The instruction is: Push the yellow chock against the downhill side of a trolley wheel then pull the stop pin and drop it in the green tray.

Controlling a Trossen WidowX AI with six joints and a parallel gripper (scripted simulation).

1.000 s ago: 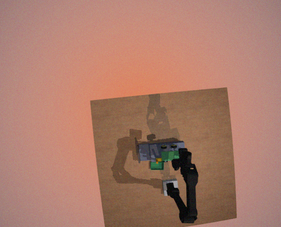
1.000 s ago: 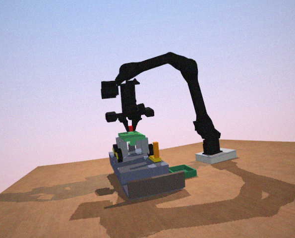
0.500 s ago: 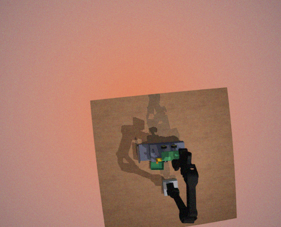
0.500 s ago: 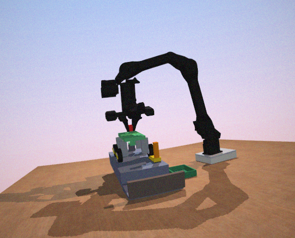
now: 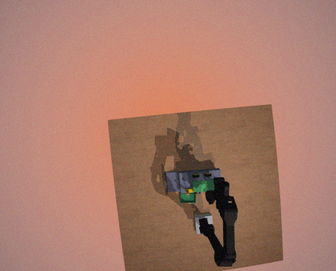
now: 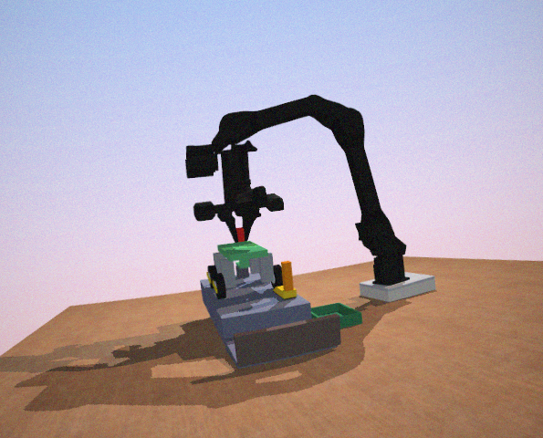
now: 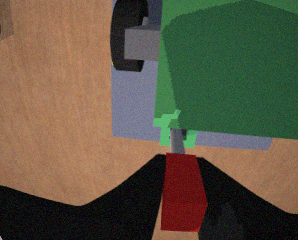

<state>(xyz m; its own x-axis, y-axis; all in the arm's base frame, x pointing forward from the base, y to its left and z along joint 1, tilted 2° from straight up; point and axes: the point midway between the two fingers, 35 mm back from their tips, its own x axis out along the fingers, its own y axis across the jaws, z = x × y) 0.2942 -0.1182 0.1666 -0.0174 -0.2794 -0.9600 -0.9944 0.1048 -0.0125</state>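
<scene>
The yellow chock is 1 cm behind my gripper tip, 18 cm to the left of it and 7 cm below it. Round my gripper tip: grey ramp (3 cm ahead, 9 cm to the left, 11 cm below); then trolley (3 cm ahead, 9 cm to the left, 5 cm below); then stop pin (right at my gripper tip).
</scene>
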